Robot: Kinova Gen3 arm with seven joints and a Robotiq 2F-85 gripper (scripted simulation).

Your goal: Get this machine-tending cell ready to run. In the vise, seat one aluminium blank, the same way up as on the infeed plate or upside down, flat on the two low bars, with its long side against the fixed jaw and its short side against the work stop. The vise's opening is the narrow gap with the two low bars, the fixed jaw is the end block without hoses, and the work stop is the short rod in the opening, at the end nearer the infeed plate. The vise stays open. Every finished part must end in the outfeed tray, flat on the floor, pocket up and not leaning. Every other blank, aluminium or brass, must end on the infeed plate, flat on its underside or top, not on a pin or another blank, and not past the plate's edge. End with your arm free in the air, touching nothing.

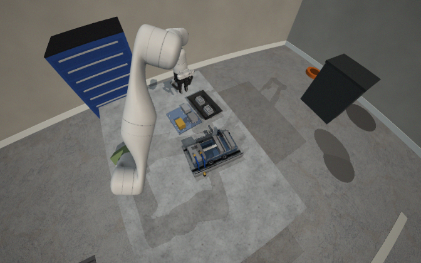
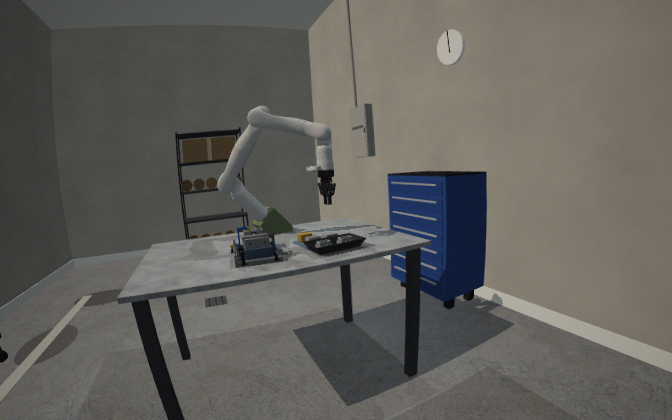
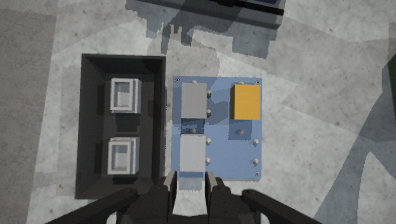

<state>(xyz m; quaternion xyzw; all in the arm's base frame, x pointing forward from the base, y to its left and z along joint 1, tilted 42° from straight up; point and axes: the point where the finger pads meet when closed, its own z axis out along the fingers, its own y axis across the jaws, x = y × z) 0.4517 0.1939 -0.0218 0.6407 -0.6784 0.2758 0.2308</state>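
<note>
My hand is 170 mm above the brass blank, 100 mm past it and 80 mm to the left of it. From my hand the other things lie so: white rod: 340 mm to the right, 120 mm below, 70 mm behind; then vise: 350 mm to the right, 160 mm below, 50 mm behind.
</note>
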